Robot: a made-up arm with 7 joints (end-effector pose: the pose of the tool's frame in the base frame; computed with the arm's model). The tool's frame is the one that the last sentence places. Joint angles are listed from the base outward.
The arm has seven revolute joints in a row. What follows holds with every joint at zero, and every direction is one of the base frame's. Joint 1 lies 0.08 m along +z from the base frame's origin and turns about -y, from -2.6 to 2.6 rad. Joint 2 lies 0.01 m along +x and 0.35 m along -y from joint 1 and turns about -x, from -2.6 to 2.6 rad. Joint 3 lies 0.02 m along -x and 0.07 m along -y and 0.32 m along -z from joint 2 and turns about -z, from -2.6 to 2.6 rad. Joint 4 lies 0.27 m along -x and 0.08 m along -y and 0.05 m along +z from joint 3 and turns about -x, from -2.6 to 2.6 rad. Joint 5 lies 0.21 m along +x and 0.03 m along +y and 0.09 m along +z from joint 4 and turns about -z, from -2.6 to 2.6 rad. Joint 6 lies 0.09 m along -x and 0.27 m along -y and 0.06 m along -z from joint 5 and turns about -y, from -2.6 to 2.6 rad. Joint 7 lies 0.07 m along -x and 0.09 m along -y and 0.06 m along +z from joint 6 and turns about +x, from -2.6 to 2.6 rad. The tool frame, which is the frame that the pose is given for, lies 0.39 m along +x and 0.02 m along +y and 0.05 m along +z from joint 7; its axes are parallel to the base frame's.
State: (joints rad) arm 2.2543 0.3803 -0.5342 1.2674 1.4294 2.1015 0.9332
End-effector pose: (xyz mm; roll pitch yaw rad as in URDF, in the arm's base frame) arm 683.6 -628.0 -90.6 1.9592 0.1148 0.7291
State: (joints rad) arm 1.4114 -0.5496 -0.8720 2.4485 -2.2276 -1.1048 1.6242
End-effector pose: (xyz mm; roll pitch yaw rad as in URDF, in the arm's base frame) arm 498.5 -387.9 511.1 -0.3021 -0.4824 -1.4850
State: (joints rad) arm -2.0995 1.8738 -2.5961 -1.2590 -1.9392 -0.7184 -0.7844
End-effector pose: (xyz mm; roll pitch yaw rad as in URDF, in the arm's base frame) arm 191.9 -309.3 215.6 -2.4881 0.1677 0.7924
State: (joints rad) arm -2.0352 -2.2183 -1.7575 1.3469 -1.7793 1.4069 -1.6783
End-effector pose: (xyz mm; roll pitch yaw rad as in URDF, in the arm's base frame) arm 357.5 -260.3 260.7 -0.8436 -1.3085 0.3182
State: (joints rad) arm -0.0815 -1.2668 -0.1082 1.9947 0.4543 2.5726 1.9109
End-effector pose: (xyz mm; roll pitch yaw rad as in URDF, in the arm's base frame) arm -617.9 -183.3 69.0 -0.5955 -0.1409 2.4786
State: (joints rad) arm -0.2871 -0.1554 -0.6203 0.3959 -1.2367 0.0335 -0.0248
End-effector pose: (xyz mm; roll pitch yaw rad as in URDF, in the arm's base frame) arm 153.3 -118.4 -120.1 0.0787 0.1109 1.8674
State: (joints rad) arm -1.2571 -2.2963 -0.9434 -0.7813 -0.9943 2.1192 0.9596
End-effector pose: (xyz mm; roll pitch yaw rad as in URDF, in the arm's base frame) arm 176.0 203.9 -402.9 2.1635 0.8958 2.6688
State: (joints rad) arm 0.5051 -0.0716 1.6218 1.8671 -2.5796 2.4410 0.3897
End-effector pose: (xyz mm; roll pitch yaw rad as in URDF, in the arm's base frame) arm 219.4 -866.3 -329.1 1.8111 -0.4921 -0.9107
